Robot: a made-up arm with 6 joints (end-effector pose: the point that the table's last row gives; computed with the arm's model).
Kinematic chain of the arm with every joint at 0, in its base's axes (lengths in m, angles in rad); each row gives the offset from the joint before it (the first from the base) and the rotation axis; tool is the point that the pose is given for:
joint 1: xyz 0 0 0.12 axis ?
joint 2: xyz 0 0 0 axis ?
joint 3: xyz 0 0 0.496 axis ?
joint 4: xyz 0 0 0 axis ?
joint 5: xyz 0.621 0 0 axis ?
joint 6: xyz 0 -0.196 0 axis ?
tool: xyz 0 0 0
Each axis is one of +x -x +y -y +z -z.
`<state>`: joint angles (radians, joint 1 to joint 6).
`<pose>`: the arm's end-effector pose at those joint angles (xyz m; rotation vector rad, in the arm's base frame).
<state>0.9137 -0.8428 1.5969 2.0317 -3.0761 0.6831</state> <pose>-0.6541 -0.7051 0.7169 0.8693 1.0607 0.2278</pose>
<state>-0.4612 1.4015 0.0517 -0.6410 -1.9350 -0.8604</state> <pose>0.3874 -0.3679 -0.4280 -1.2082 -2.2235 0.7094</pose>
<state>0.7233 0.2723 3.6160 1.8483 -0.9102 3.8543</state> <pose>-0.3632 -0.2491 0.2884 -1.5525 1.6590 -0.4045</pose>
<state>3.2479 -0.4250 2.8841 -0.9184 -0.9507 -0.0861</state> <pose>0.8254 0.2077 0.6219 -2.0521 0.4411 -0.8227</pose>
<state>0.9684 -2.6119 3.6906 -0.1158 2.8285 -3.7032</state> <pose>0.3705 0.1951 -0.3187 -0.0486 -0.6254 -2.0150</pose>
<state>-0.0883 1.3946 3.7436 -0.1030 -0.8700 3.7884</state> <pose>0.0493 -0.2001 0.6633 1.8668 -0.5290 1.7383</pose>
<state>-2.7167 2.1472 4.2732 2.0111 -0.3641 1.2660</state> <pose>0.0911 -0.0505 0.2839 -0.1025 -0.9277 0.6329</pose>
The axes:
joint 1: +z
joint 2: +y
joint 3: -y
joint 4: -x
joint 5: -y
joint 6: -x

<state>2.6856 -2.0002 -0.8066 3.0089 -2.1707 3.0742</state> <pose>0.1356 -0.2829 0.5004 -3.0219 0.5276 0.3376</pose>
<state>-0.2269 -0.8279 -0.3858 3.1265 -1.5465 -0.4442</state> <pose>0.2338 0.1472 0.7239 -1.6844 -0.3681 -2.5472</pose>
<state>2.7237 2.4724 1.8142 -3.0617 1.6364 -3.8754</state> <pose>-0.8008 0.1418 -0.6613 -2.0099 0.7194 0.7922</pose>
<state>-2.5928 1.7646 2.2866 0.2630 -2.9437 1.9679</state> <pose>-0.9515 -0.3600 0.3783 1.1501 0.9616 -0.0289</pose>
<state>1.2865 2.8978 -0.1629 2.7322 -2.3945 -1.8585</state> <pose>-0.3108 -0.4227 -0.4893 -1.8615 -0.4424 1.1953</pose>
